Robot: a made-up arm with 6 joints.
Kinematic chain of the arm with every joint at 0, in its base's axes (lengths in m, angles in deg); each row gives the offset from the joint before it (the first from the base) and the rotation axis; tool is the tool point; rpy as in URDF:
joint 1: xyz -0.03 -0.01 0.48 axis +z
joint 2: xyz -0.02 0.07 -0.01 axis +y
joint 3: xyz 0 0.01 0.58 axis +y
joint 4: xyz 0 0.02 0.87 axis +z
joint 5: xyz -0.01 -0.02 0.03 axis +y
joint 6: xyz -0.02 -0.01 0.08 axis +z
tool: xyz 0 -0.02 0.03 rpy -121.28 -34.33 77.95
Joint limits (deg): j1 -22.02..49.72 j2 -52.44..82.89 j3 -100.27..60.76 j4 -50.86..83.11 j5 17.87..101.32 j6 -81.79..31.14
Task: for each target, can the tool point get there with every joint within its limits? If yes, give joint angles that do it. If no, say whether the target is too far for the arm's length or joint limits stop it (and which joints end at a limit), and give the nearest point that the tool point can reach.
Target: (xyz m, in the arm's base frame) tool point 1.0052 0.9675 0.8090
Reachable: yes | joints 39.33 62.61 15.97 24.93 94.46 -29.72
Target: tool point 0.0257 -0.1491 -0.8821
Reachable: no: joint limits stop it (at a limit: joint 1, joint 2, joint 3, joint 5) | nearest point 0.9284 -0.3106 -0.2535 | short by 1.112 m
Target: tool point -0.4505 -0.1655 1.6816
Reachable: yes | joints 43.32 22.97 -70.65 67.90 94.65 -8.25
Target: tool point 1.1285 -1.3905 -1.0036
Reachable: no: too far | nearest point 1.0325 -0.4146 -0.2590 | short by 1.231 m
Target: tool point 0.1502 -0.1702 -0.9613
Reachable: no: joint limits stop it (at a limit: joint 1, joint 2, joint 3) | nearest point 0.9333 -0.3107 -0.2595 | short by 1.061 m
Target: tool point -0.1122 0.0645 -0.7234
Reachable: no: joint limits stop it (at a limit: joint 1, joint 2, joint 3, joint 4, joint 5) | nearest point -0.8444 0.4020 -0.0964 | short by 1.021 m
